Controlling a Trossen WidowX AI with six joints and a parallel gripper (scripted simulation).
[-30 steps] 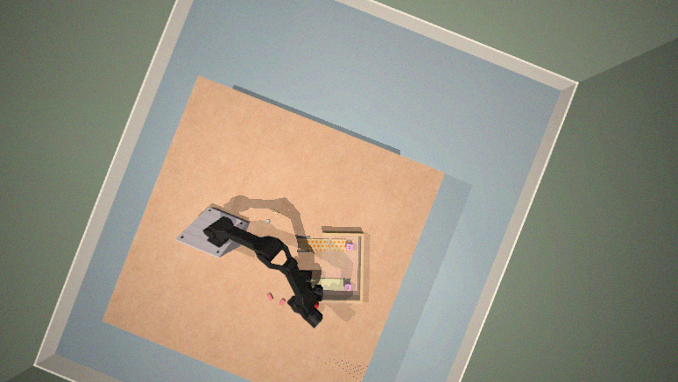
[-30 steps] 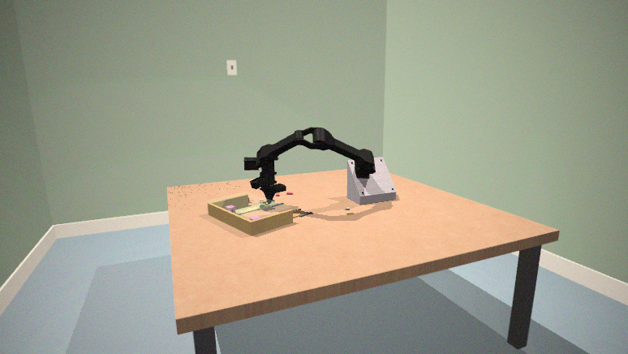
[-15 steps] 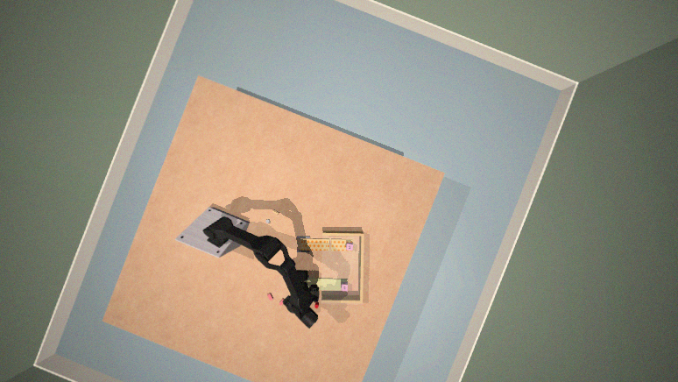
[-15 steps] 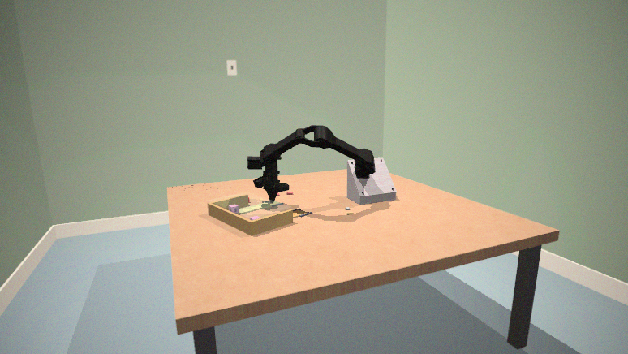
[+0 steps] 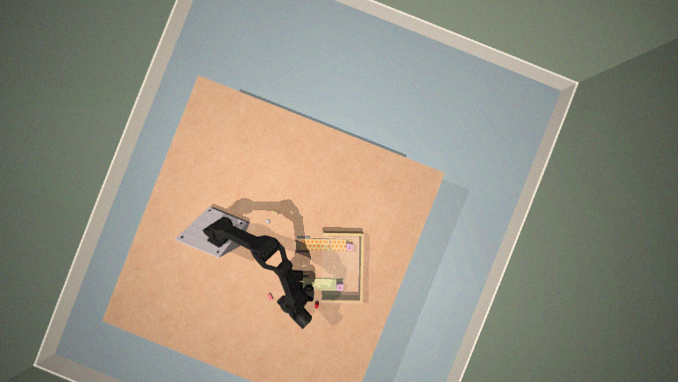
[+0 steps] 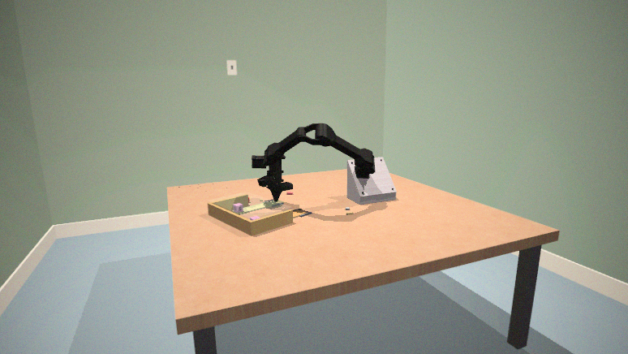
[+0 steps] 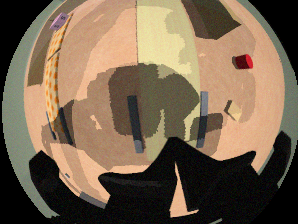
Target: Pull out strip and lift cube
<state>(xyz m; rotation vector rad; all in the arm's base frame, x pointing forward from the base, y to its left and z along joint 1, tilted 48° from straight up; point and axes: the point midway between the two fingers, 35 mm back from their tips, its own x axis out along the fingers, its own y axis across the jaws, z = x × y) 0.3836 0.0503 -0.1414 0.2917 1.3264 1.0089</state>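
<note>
Right now my gripper tip is 8 cm short of the pale green strip and 4 cm to the right of it. Round my gripper tip: grey disc: 28 cm behind, 20 cm to the left; red block: 12 cm ahead, 5 cm to the right, 1 cm above.
</note>
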